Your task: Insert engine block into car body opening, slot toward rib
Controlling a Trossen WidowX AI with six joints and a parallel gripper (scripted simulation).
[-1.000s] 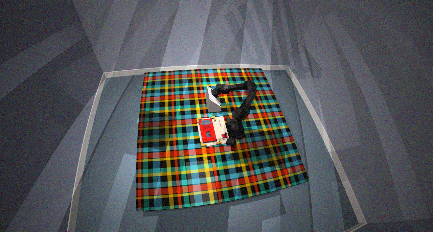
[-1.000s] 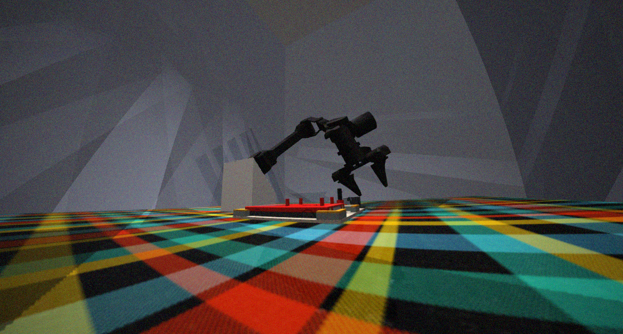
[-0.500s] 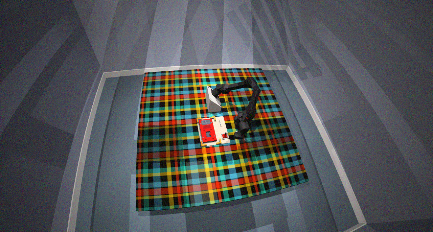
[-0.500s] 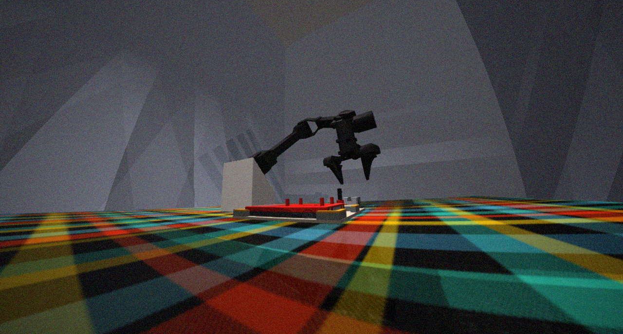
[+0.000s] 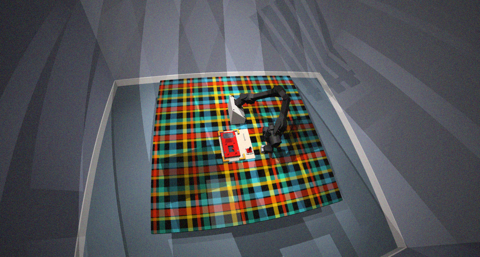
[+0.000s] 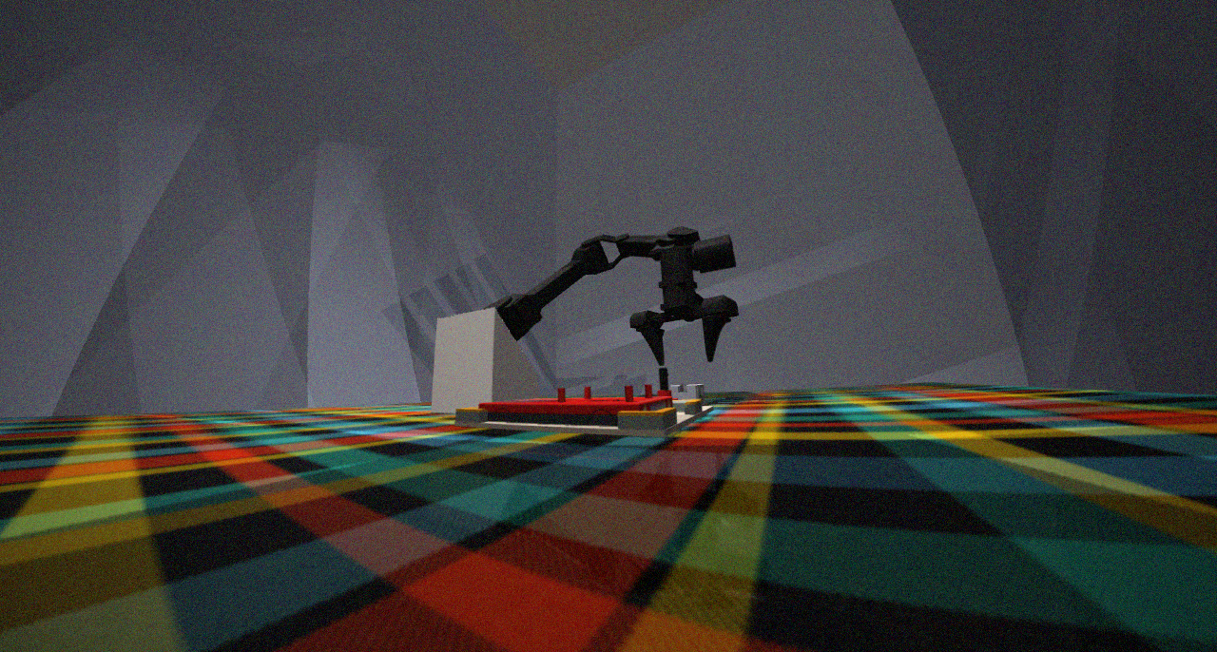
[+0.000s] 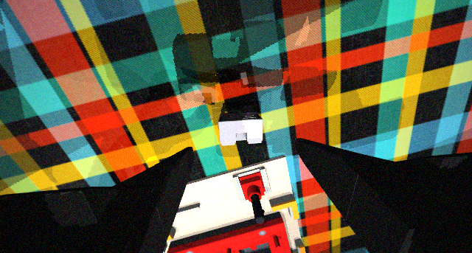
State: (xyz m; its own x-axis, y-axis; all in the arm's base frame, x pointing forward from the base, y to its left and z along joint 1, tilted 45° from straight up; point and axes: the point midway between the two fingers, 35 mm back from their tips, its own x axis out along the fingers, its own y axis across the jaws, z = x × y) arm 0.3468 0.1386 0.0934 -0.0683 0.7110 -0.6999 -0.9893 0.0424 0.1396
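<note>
My gripper tip is 5 cm above the engine block.
</note>
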